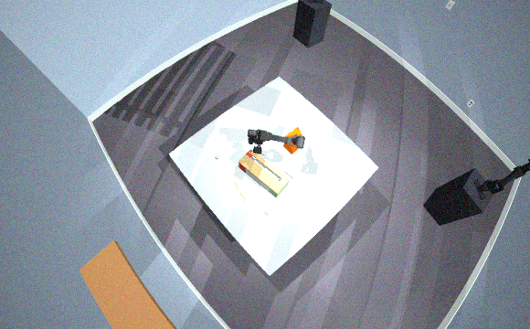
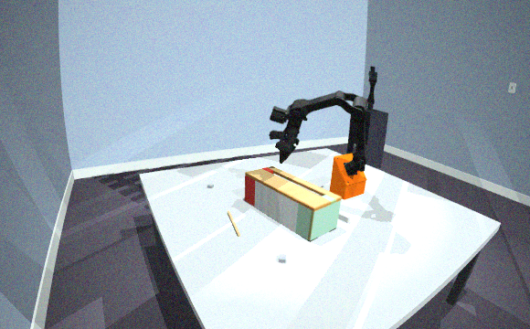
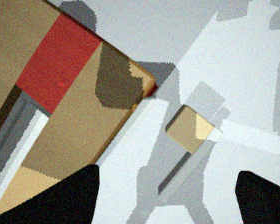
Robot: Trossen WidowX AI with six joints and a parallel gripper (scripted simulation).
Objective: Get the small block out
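Now: gripper tip 140 mm above the tan block, 20 mm to the left of it and 10 mm past it. Also, from my gripper tip: thin wooden stick (290 mm ahead, 170 mm to the left, 150 mm below); then box (170 mm to the left, 90 mm below, 30 mm ahead).
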